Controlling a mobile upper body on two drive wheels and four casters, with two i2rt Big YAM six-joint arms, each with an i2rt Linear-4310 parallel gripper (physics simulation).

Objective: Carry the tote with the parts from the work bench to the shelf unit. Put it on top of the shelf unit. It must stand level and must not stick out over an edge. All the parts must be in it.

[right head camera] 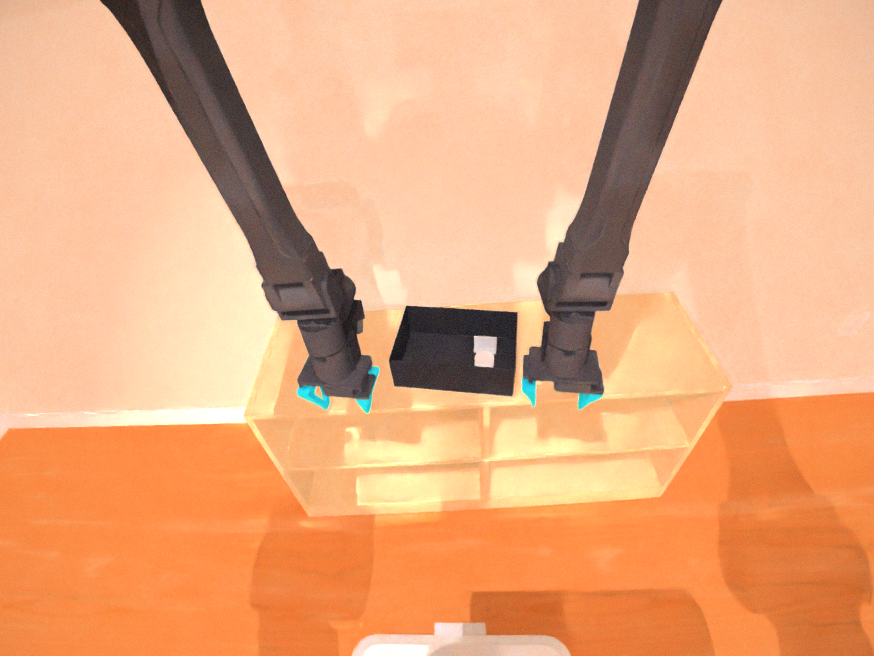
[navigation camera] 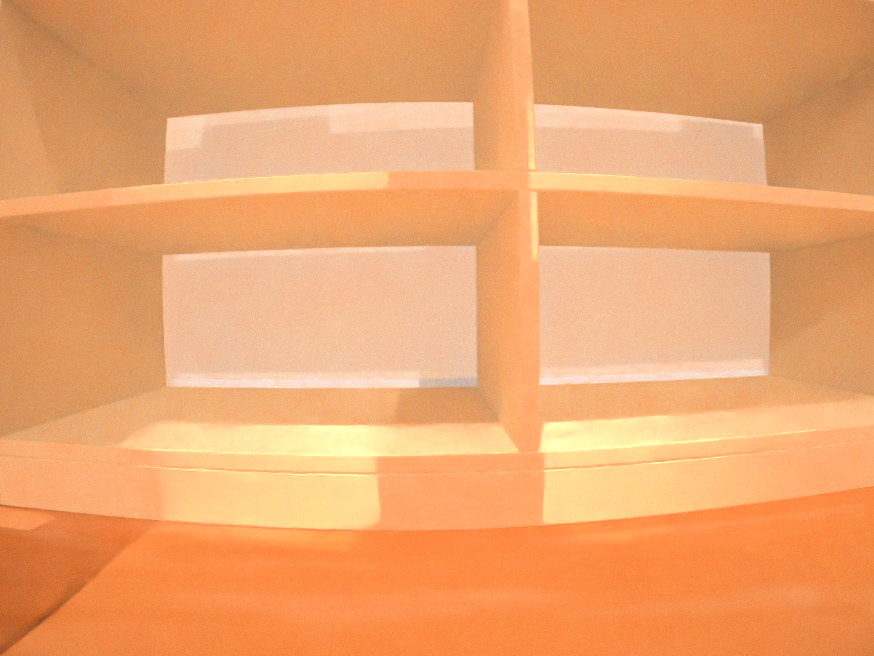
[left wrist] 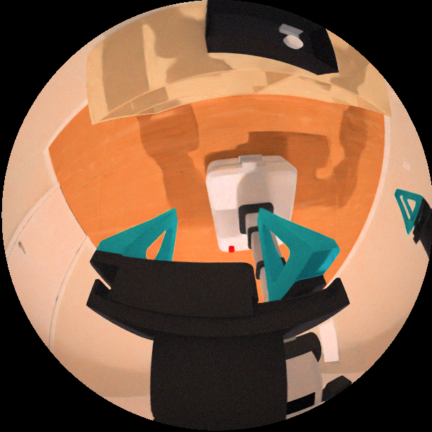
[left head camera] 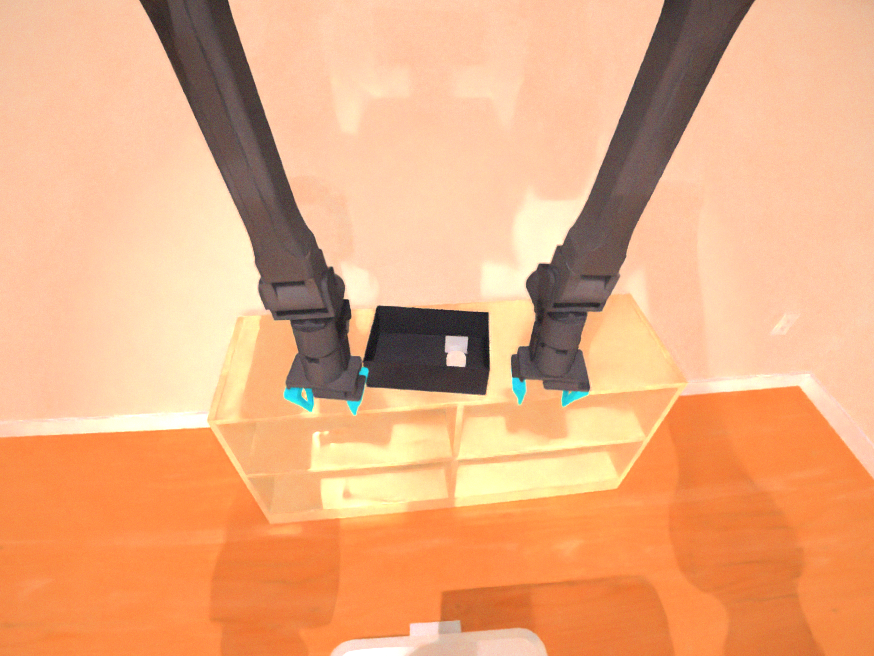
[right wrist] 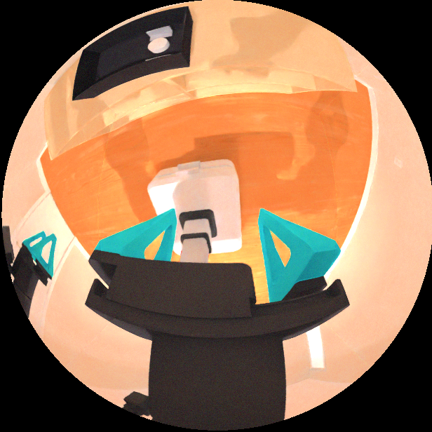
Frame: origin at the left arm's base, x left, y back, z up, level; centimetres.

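Seen in the pictures: left gripper, fingertip midpoint: [right head camera: 347, 408] [left head camera: 333, 410]; right gripper, fingertip midpoint: [right head camera: 556, 404] [left head camera: 541, 402].
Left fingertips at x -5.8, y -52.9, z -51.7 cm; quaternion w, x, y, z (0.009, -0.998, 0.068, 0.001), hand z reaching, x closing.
Observation:
A point is followed by its place in that frame.
The black tote [left head camera: 427, 379] {x -22.6, y -77.8, z -75.3 cm} [right head camera: 451, 377] {x -22.2, y -77.8, z -74.5 cm} [left wrist: 255, 30] [right wrist: 150, 73] stands on top of the pale wooden shelf unit [left head camera: 621, 353] {x -77.0, y -88.0, z -80.0 cm} [right head camera: 656, 353] {x -76.3, y -88.5, z -80.0 cm} [left wrist: 120, 85] [right wrist: 280, 65] [navigation camera: 317, 182] {x -11.1, y -73.2, z -107.5 cm}. It looks level and inside the edges. In it show a white block [left head camera: 456, 343] {x -31.2, y -92.2, z -78.0 cm} [right head camera: 485, 343] {x -31.3, y -92.2, z -78.0 cm} and a round white part [left head camera: 456, 359] {x -30.6, y -85.7, z -77.3 cm} [right head camera: 484, 359] {x -30.6, y -85.8, z -77.3 cm} [left wrist: 293, 41] [right wrist: 158, 45]. A sliver of another part [right wrist: 158, 60] shows by the near wall. My left gripper [left head camera: 333, 410] {x -5.8, y -52.9, z -51.7 cm} [right head camera: 348, 409] {x -5.8, y -52.9, z -51.7 cm} [left wrist: 217, 214] and right gripper [left head camera: 542, 403] {x -40.3, y -52.8, z -51.9 cm} [right head camera: 557, 406] {x -40.3, y -52.8, z -51.9 cm} [right wrist: 217, 210] are open and empty, apart from the tote, one on each side.
A wall [left head camera: 437, 176] {x -26.8, y -114.5, z -40.8 cm} stands behind the shelf unit. Orange wooden floor [left head camera: 395, 564] {x -11.7, y -56.5, z -140.9 cm} lies in front of it. My white base [left head camera: 437, 643] {x -22.7, y -29.9, z -115.2 cm} [left wrist: 250, 185] stands on the floor. The work bench does not show. The navigation view faces the shelf compartments.

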